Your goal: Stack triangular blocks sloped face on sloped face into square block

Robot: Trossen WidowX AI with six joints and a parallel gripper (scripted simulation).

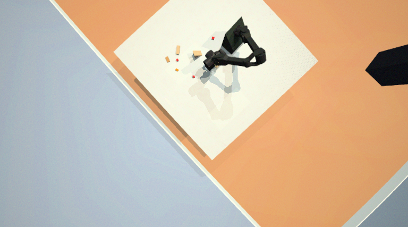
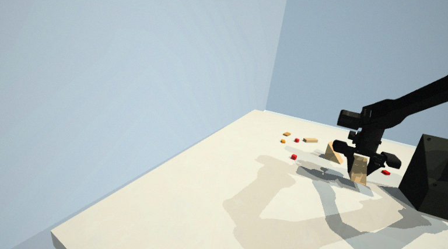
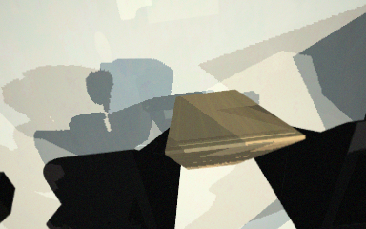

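My gripper tip is 1 cm to the left of the triangular block and 1 cm below it. Round my gripper tip: orange cube: 25 cm ahead, 21 cm to the right, 3 cm below; red cube: 16 cm behind, 15 cm to the right, 3 cm below.
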